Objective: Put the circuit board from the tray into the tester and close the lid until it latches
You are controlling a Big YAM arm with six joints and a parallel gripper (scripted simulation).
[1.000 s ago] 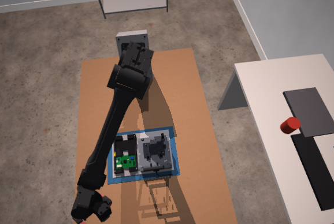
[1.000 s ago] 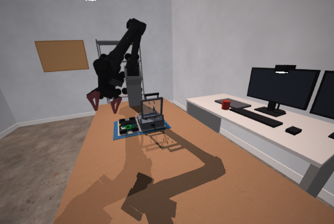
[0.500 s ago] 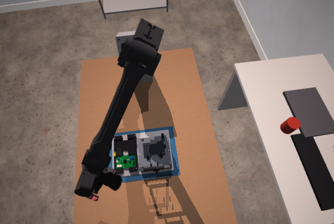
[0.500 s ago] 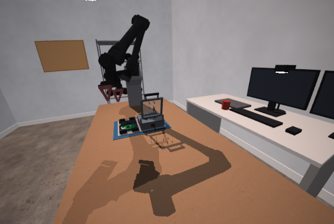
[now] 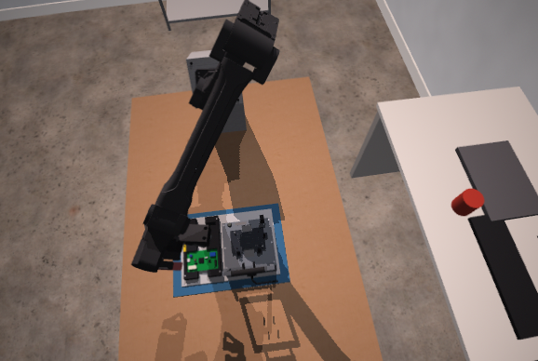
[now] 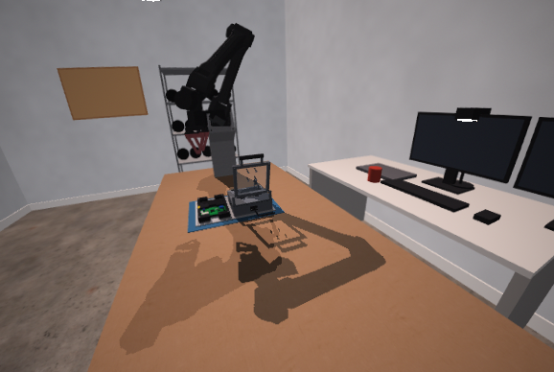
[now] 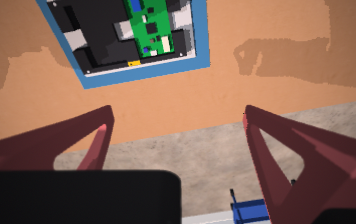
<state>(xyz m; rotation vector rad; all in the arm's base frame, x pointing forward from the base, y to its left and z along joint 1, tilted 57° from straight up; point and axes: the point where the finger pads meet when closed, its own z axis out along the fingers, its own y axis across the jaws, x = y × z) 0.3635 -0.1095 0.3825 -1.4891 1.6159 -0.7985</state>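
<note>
The green circuit board is 30 mm behind my hand, 10 mm to the left of it and 280 mm below it. Also, from my hand: clear lid 20 mm ahead, 190 mm to the left, 120 mm below.
</note>
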